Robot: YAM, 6 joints.
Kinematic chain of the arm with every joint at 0, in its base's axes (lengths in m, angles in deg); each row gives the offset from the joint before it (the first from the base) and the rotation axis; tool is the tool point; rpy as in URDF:
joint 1: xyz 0 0 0.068 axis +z
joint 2: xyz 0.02 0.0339 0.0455 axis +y
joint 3: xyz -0.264 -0.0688 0 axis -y
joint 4: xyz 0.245 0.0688 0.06 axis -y
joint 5: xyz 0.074 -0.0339 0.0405 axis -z
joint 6: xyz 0.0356 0 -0.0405 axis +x
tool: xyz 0 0 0 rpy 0 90 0
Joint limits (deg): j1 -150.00..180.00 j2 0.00..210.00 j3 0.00..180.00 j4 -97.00..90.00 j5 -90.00..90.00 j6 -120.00..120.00
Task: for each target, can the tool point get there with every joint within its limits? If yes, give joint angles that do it. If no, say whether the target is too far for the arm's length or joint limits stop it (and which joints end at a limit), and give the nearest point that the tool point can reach.
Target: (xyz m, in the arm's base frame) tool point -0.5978 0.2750 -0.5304
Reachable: no: too far | nearest point -0.4312 0.1984 -0.3011 | short by 0.294 m
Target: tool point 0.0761 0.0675 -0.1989
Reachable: yes | joints 22.22 189.49 59.93 -21.19 -71.09 100.47
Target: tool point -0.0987 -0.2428 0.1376
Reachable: yes | joints -104.62 91.07 33.10 8.19 74.05 -27.64
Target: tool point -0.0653 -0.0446 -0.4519
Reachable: no: joint limits stop it (at a limit: joint 2) | nearest point -0.0965 -0.0659 -0.3555 | short by 0.104 m
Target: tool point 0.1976 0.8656 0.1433
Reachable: no: too far | nearest point 0.1437 0.6293 0.1350 | short by 0.243 m
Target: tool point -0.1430 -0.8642 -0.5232
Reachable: no: too far | nearest point -0.0866 -0.5234 -0.2453 | short by 0.443 m
